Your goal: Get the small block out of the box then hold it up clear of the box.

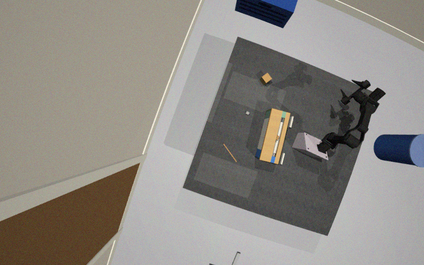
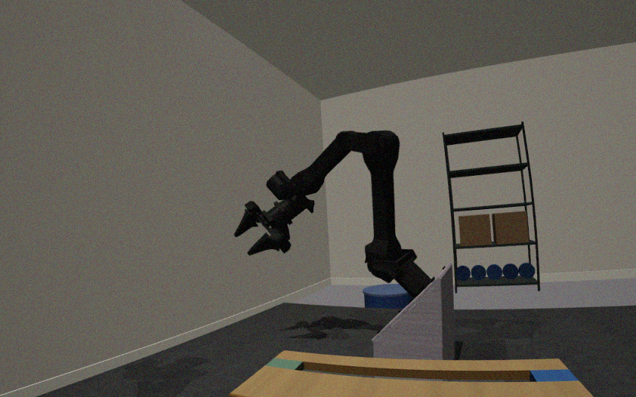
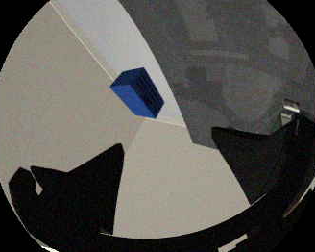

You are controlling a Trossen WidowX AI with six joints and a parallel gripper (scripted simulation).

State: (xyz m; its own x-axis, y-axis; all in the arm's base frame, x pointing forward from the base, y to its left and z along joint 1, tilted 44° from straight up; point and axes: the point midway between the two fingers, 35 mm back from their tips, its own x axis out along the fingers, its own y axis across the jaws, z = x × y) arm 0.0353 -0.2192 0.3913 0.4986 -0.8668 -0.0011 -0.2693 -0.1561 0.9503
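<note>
My gripper tip is now 48 cm to the right of the box, 26 cm short of it and 22 cm above it. Round my gripper tip: tan cube 48 cm ahead, 25 cm below, 7 cm to the left; then thin orange stick 71 cm to the left, 55 cm ahead, 28 cm below; then brown block 48 cm to the left, 27 cm ahead, 20 cm below.
</note>
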